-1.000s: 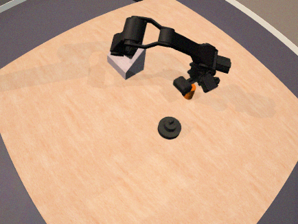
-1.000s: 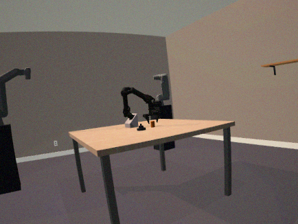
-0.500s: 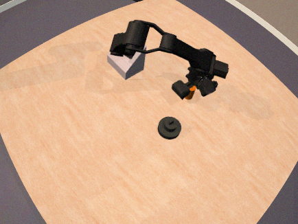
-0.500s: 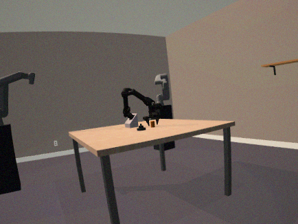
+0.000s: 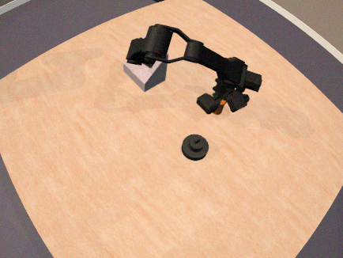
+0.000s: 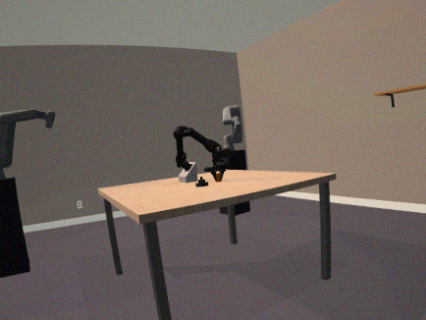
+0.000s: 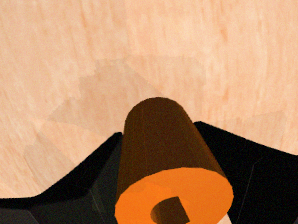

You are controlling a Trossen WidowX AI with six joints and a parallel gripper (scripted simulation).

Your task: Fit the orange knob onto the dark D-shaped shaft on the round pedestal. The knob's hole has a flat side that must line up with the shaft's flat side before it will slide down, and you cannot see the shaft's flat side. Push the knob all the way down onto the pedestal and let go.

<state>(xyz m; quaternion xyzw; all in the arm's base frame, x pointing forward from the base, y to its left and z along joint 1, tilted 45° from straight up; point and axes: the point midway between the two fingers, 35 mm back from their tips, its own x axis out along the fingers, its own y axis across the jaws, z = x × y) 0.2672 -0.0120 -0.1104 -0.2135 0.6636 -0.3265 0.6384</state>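
Right now my gripper tip is 4 cm short of the round pedestal, 17 cm to the left of it and 2 cm below it. The rest, counted from my gripper tip: orange knob 2 cm above.
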